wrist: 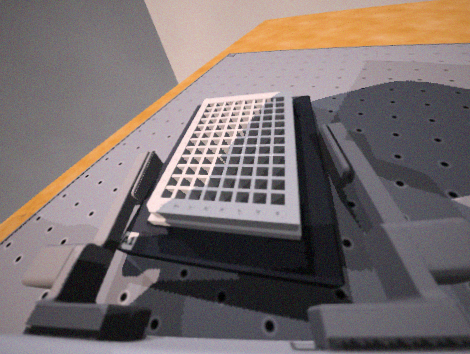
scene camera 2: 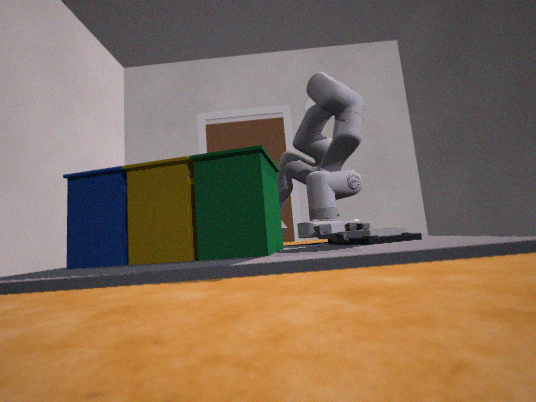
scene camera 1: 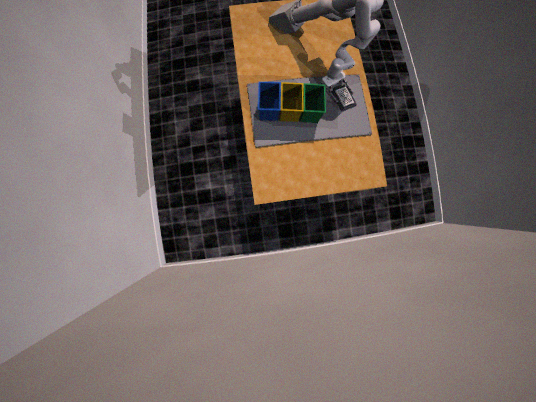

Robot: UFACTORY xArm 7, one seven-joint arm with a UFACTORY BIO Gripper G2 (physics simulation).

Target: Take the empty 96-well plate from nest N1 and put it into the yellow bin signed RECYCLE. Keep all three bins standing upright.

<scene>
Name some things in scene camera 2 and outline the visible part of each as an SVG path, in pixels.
My gripper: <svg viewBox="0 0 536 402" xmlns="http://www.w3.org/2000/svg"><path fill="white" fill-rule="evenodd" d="M297 224L298 238L317 237L318 239L331 239L335 243L349 242L348 233L338 234L338 232L370 229L370 223L359 223L359 219L317 219Z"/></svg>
A yellow bin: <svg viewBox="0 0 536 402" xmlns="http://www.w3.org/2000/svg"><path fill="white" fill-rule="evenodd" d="M188 156L123 166L123 169L127 170L129 265L198 260L193 161Z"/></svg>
A green bin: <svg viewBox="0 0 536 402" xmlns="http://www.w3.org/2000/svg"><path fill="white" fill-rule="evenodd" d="M262 145L189 156L194 166L198 260L269 256L284 249L277 180L279 169Z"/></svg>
A blue bin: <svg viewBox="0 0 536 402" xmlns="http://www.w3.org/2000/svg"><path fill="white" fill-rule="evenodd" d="M123 166L63 175L63 178L68 179L67 269L128 265L127 170L124 170Z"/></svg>
</scene>
